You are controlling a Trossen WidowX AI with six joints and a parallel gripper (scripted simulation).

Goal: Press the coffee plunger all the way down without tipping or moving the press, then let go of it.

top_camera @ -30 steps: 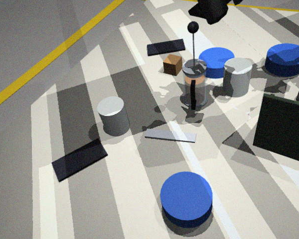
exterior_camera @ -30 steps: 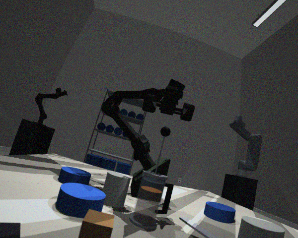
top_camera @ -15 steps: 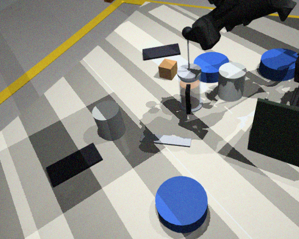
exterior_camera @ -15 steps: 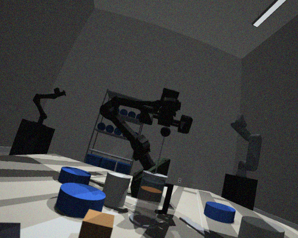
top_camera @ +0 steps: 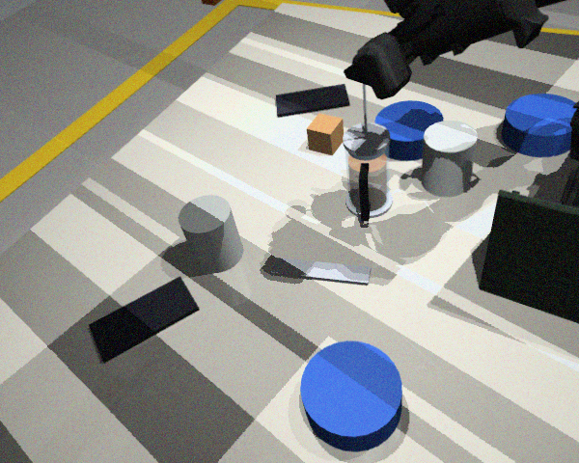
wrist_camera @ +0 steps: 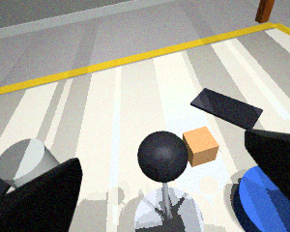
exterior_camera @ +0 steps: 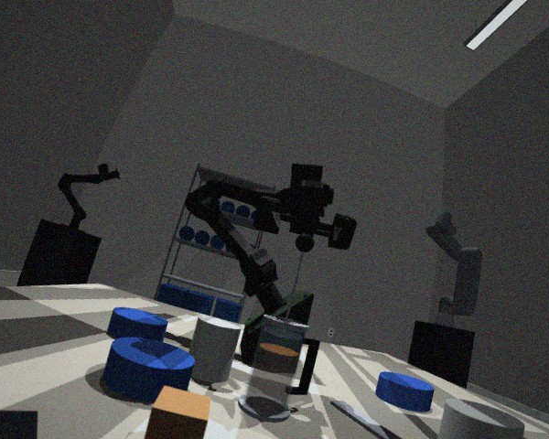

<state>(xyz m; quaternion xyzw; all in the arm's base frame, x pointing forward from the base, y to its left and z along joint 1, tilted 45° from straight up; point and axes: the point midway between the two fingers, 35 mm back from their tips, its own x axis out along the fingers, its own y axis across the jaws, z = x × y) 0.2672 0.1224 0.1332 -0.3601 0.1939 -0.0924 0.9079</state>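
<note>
Now: gripper tip 10 mm to the right of the coffee press and 140 mm above it. From my gripper tip the other things lie so: orange-brown cube (150 mm ahead, 90 mm to the right, 240 mm below); pale flat strip (10 mm behind, 170 mm to the left, 270 mm below).
</note>
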